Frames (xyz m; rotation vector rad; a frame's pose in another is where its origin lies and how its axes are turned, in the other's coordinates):
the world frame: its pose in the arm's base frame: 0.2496 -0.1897 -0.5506 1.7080 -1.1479 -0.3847
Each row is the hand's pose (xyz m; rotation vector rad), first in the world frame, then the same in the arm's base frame.
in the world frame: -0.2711 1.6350 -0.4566 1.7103 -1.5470 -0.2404
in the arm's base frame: -0.4023 0.2097 0.9891 -1.3276 1.2521 0.5187
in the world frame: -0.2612 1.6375 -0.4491 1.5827 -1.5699 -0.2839
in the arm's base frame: -0.4038 0.1972 0.9904 -1.3663 1.2810 0.6375
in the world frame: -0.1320 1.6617 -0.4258 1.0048 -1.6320 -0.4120
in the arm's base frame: -0.3681 0.0759 1.0330 -1.4805 1.4180 1.1815
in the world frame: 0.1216 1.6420 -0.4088 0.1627 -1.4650 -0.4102
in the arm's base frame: -0.2435 -0.1431 1.0720 -1.6256 1.7048 1.9699
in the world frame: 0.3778 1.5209 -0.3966 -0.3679 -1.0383 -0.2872
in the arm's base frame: -0.0623 -0.3566 1.0267 1.3187 -1.3932 -1.6864
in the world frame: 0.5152 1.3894 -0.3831 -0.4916 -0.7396 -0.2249
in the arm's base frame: 0.0640 -0.4717 0.9423 1.2716 -1.2227 -1.4020
